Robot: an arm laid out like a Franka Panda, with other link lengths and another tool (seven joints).
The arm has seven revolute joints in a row. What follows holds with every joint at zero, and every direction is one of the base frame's.
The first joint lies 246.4 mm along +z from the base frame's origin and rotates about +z.
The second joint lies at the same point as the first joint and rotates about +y.
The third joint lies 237 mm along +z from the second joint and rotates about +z.
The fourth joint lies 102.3 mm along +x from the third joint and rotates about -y.
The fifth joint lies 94 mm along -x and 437.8 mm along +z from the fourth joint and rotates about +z.
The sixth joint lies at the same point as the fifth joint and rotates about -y.
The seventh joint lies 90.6 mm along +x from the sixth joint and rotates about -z.
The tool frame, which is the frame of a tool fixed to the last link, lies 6 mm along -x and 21 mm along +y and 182.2 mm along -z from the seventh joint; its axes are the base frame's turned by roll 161.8, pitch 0 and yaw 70.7 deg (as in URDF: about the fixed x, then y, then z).
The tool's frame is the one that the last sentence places.
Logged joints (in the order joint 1, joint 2, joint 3, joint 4, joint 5, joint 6, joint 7), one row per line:
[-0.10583, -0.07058, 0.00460, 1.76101, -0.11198, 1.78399, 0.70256]
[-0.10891, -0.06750, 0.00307, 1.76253, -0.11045, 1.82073, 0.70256]
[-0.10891, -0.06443, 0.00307, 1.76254, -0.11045, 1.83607, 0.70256]
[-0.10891, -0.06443, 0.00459, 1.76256, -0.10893, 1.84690, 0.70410]
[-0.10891, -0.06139, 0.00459, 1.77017, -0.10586, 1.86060, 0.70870]
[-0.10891, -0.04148, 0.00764, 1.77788, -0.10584, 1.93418, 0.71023]
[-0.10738, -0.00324, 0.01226, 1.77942, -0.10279, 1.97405, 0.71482]
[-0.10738, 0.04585, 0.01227, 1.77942, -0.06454, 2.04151, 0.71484]
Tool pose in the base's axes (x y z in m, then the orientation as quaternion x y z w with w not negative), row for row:
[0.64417, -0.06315, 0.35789, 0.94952, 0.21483, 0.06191, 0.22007]
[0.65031, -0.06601, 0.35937, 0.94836, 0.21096, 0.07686, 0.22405]
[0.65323, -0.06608, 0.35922, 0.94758, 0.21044, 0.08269, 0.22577]
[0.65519, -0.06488, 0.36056, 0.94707, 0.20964, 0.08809, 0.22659]
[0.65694, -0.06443, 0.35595, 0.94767, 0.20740, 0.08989, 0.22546]
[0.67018, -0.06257, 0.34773, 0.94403, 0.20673, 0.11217, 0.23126]
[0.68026, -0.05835, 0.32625, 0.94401, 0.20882, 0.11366, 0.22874]
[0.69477, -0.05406, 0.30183, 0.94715, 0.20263, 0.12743, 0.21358]
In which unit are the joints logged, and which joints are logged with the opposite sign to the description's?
The joints are logged in radians. Opposite sign: joint 4.
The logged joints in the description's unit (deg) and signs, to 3 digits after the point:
[-6.064, -4.044, 0.264, -100.898, -6.416, 102.215, 40.254]
[-6.240, -3.867, 0.176, -100.986, -6.328, 104.320, 40.254]
[-6.240, -3.692, 0.176, -100.986, -6.328, 105.199, 40.254]
[-6.240, -3.692, 0.263, -100.987, -6.241, 105.820, 40.342]
[-6.240, -3.517, 0.263, -101.423, -6.065, 106.605, 40.606]
[-6.240, -2.377, 0.438, -101.865, -6.064, 110.820, 40.693]
[-6.152, -0.186, 0.702, -101.953, -5.889, 113.105, 40.956]
[-6.152, 2.627, 0.703, -101.953, -3.698, 116.970, 40.957]

